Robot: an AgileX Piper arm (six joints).
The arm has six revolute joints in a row. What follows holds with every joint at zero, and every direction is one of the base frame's.
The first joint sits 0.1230 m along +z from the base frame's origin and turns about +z.
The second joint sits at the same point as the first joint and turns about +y.
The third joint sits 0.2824 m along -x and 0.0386 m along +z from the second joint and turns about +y.
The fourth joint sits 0.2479 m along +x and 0.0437 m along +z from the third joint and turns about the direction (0.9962, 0, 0.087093).
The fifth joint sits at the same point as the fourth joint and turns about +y.
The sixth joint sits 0.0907 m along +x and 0.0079 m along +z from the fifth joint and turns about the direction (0.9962, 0, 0.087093).
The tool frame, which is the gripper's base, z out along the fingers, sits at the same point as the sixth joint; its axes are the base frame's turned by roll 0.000, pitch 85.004 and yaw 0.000 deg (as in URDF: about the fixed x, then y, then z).
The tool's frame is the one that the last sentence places.
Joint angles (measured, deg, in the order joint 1, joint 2, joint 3, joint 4, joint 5, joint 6), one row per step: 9.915, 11.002, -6.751, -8.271, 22.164, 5.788; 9.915, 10.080, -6.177, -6.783, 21.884, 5.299; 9.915, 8.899, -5.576, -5.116, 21.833, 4.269; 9.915, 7.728, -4.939, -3.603, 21.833, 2.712; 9.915, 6.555, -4.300, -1.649, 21.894, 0.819; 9.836, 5.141, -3.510, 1.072, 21.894, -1.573; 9.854, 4.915, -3.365, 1.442, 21.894, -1.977
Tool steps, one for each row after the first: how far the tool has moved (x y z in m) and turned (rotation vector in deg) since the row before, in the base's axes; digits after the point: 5 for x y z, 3 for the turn. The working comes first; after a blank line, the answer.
Tool pose at each row, in the base's axes (x y z in m, rotation vector in deg; the steps are taken from these numbers as rounded here): 0.06523, 0.00638, 0.20707, -9.366, 110.795, 2.321; 0.06385, 0.00709, 0.20505, -8.845, 110.305, 3.520; 0.06203, 0.00777, 0.20281, -8.705, 109.770, 4.510; 0.06029, 0.00838, 0.20027, -9.177, 109.251, 4.982; 0.05856, 0.00924, 0.19761, -9.698, 108.782, 5.649; 0.05660, 0.01046, 0.19442, -10.130, 108.148, 6.685; 0.05630, 0.01065, 0.19381, -10.290, 108.051, 6.791

-0.00138, 0.00071, -0.00202, 1.119, -0.415, 0.236; -0.00182, 0.00068, -0.00224, 0.793, -0.462, 0.404; -0.00174, 0.00061, -0.00254, 0.132, -0.474, 0.579; -0.00173, 0.00086, -0.00266, 0.239, -0.405, 0.709; -0.00196, 0.00122, -0.00319, 0.553, -0.533, 0.839; -0.00030, 0.00019, -0.00061, 0.001, -0.086, 0.168
